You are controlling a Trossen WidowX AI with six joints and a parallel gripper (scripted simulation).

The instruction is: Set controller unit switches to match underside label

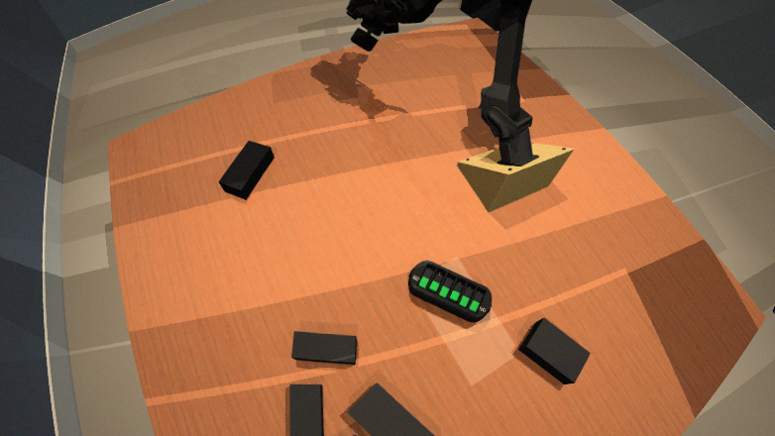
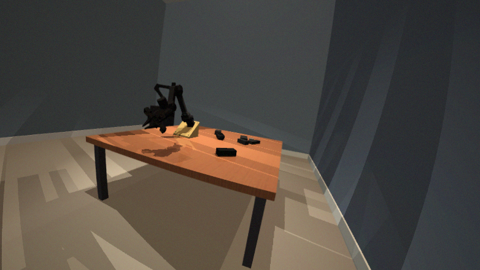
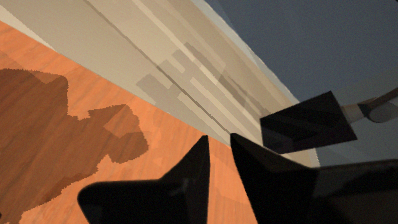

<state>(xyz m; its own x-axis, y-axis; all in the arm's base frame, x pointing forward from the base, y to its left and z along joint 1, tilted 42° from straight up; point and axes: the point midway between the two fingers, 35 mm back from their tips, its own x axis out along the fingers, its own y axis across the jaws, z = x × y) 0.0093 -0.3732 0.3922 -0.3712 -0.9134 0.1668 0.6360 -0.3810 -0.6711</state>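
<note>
Right now the black module is 48 cm ahead of my gripper tip, 23 cm to the left of it and 11 cm below it.
</note>
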